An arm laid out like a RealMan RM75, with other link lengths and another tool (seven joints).
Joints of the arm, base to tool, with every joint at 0 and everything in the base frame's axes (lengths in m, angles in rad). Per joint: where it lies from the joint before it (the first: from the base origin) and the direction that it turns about. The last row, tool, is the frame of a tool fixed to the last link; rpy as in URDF.
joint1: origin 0 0 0.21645 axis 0 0 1
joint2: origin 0 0 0 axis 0 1 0
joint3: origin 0 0 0.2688 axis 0 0 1
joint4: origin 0 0 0 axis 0 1 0
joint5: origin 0 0 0.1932 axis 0 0 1
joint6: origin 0 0 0 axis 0 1 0
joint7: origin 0 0 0.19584 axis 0 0 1
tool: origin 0.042 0.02 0.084 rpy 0 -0.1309 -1.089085
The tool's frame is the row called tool.
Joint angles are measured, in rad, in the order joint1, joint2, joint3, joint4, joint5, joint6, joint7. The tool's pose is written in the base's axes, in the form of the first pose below.
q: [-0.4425 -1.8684 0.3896 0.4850 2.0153 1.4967 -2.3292]
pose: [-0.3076 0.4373 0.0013 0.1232 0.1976 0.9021 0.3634]
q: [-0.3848 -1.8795 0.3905 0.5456 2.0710 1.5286 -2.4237]
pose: [-0.3337 0.4135 -0.0049 0.1160 0.1500 0.9200 0.3429]
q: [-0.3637 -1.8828 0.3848 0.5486 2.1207 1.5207 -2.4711]
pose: [-0.3528 0.4014 -0.0139 0.1070 0.1141 0.9314 0.3287]
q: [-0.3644 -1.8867 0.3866 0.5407 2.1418 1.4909 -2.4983]
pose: [-0.3627 0.4010 -0.0197 0.0989 0.0934 0.9358 0.3253]
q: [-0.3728 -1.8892 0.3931 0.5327 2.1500 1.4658 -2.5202]
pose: [-0.3665 0.4042 -0.0237 0.0951 0.0812 0.9379 0.3236]
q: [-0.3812 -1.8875 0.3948 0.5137 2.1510 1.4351 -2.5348]
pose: [-0.3713 0.4085 -0.0254 0.0916 0.0684 0.9381 0.3270]
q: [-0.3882 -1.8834 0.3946 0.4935 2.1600 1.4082 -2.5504]
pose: [-0.3774 0.4107 -0.0276 0.0870 0.0546 0.9393 0.3273]
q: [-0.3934 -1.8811 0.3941 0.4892 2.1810 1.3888 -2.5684]
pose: [-0.3840 0.4112 -0.0295 0.0780 0.0446 0.9419 0.3237]
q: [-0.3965 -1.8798 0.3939 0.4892 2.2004 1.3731 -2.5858]
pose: [-0.3902 0.4112 -0.0306 0.0692 0.0358 0.9440 0.3207]
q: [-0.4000 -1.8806 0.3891 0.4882 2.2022 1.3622 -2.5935]
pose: [-0.3919 0.4136 -0.0294 0.0673 0.0312 0.9429 0.3246]
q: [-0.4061 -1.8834 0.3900 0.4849 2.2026 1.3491 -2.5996]
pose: [-0.3921 0.4165 -0.0306 0.0661 0.0282 0.9426 0.3262]
